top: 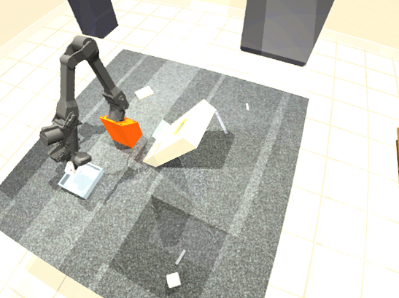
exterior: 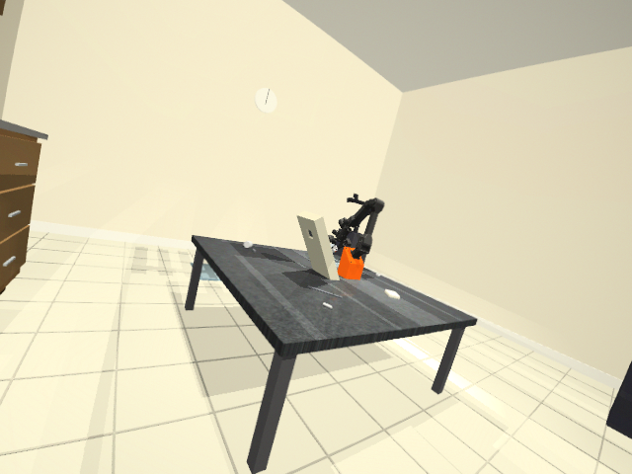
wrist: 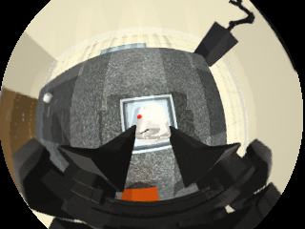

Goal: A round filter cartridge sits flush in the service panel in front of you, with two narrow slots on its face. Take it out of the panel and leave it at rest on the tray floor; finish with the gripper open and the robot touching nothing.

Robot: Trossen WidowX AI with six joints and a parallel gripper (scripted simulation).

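The white round filter cartridge is right at my gripper tip. The rest, counted from my gripper tip: short rod: 570 mm ahead, 120 mm to the right, 110 mm below; then pale blue tray: 10 mm to the right, 110 mm below; then cream service panel: 360 mm ahead, 280 mm to the left, 60 mm above.
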